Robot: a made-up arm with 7 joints. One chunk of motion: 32 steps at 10 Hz.
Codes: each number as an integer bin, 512 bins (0 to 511) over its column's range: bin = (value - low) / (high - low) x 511, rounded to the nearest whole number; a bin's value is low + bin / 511 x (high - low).
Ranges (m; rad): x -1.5..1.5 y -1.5..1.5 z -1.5..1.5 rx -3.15..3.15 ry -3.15..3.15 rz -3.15..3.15
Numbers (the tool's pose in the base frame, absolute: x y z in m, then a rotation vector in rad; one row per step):
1: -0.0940 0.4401 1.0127 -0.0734 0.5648 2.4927
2: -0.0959 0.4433 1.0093 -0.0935 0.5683 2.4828
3: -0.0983 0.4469 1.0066 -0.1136 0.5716 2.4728
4: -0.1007 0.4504 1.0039 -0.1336 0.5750 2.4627
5: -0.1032 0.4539 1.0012 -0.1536 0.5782 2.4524
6: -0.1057 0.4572 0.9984 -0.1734 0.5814 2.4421
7: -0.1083 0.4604 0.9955 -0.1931 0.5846 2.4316
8: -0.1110 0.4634 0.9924 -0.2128 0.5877 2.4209
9: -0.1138 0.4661 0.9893 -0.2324 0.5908 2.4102
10: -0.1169 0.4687 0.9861 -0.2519 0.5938 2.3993
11: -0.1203 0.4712 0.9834 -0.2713 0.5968 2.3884
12: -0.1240 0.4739 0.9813 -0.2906 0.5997 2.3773
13: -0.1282 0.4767 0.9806 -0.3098 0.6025 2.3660
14: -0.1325 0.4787 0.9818 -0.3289 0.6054 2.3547
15: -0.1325 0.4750 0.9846 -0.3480 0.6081 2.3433
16: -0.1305 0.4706 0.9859 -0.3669 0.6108 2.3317
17: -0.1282 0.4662 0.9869 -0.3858 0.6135 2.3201
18: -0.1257 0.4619 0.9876 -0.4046 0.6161 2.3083
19: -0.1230 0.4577 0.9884 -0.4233 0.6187 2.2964
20: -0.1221 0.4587 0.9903 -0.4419 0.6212 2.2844
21: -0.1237 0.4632 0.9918 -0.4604 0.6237 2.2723
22: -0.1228 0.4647 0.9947 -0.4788 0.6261 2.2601
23: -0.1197 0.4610 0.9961 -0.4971 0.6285 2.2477
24: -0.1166 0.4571 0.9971 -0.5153 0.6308 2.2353
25: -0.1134 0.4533 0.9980 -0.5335 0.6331 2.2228
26: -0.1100 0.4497 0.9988 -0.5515 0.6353 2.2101
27: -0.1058 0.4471 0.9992 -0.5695 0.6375 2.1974
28: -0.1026 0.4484 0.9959 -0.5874 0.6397 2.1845
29: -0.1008 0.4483 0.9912 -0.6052 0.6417 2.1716
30: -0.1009 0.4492 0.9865 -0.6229 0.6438 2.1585
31: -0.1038 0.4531 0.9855 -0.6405 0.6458 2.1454
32: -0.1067 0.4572 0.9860 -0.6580 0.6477 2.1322
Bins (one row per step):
1: 239 330 428 250 301 458
2: 239 331 427 248 302 457
3: 239 332 427 246 302 456
4: 238 332 426 245 302 455
5: 238 333 426 243 302 454
6: 237 333 426 241 303 454
7: 237 334 425 240 303 453
8: 237 334 425 238 303 452
9: 236 335 424 237 303 451
10: 236 335 423 235 304 450
11: 235 336 423 233 304 449
12: 234 336 423 232 304 448
13: 234 337 423 230 304 447
14: 233 337 423 229 305 446
15: 233 336 423 227 305 446
16: 233 336 423 226 305 445
17: 234 335 424 224 305 444
18: 234 334 424 223 305 443
19: 235 333 424 221 306 442
20: 235 334 424 220 306 441
21: 234 334 424 218 306 440
22: 235 335 425 217 306 439
23: 235 334 425 215 306 438
24: 236 333 425 214 307 437
25: 236 333 425 212 307 436
26: 237 332 426 211 307 435
27: 237 332 426 209 307 434
28: 238 332 425 208 307 433
29: 238 332 424 206 308 432
30: 238 332 424 205 308 431
31: 238 333 423 204 308 430
32: 237 333 423 202 308 428

